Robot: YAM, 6 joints.
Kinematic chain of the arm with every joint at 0, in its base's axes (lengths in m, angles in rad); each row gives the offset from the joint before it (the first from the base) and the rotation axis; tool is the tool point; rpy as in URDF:
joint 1: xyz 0 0 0.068 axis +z
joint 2: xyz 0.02 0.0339 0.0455 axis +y
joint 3: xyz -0.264 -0.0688 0 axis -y
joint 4: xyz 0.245 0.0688 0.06 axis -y
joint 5: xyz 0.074 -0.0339 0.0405 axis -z
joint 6: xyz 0.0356 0 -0.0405 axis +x
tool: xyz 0 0 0 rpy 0 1.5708 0
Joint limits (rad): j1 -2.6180..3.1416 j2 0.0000..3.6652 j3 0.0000..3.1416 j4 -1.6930..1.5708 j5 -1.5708..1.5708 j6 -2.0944..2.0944
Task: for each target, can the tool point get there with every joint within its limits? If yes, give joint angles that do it. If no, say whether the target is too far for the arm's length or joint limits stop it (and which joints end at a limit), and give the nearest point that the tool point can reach.
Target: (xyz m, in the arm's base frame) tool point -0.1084 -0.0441 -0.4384
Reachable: no: joint limits stop it (at a limit: joint 1, joint 2) | nearest point -0.1235 -0.0656 -0.3632 | short by 0.080 m
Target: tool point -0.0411 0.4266 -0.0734
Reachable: yes | joints 1.5949 2.8233 1.2891 1.2376 -1.0468 -0.6763
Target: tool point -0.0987 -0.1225 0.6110
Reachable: yes | joints 0.6776 0.8291 2.3961 -0.8315 1.2293 1.1597
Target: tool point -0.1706 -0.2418 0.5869
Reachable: yes | joints -2.0791 1.5802 1.9942 0.2487 1.0779 -1.5582
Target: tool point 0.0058 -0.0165 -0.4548
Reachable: no: joint limits stop it (at a limit: joint 2) | nearest point 0.0263 -0.0748 -0.3382 | short by 0.132 m
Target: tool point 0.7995 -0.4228 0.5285
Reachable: no: too far | nearest point 0.5185 -0.2742 0.3794 | short by 0.351 m
